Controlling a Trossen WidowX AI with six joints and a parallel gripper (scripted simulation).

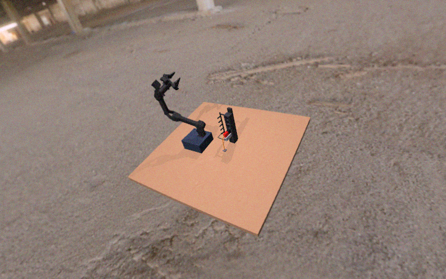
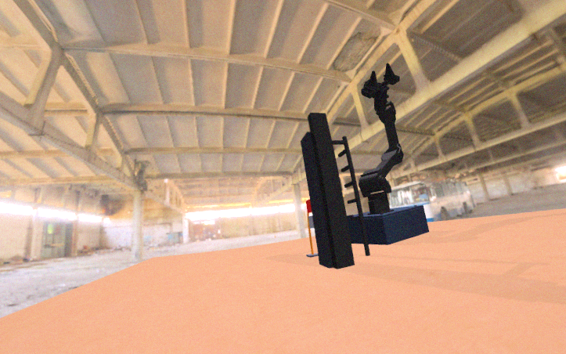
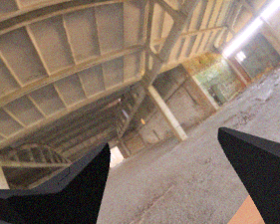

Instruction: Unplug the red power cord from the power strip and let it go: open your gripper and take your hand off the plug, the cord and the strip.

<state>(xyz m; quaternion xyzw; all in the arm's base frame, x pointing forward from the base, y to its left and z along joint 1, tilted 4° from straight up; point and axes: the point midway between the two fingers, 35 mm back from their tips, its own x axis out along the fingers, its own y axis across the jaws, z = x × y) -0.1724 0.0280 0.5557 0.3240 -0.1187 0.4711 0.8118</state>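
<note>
My gripper tip is now 520 mm above the red plug, 400 mm short of it and 50 mm to the left of it.
</note>
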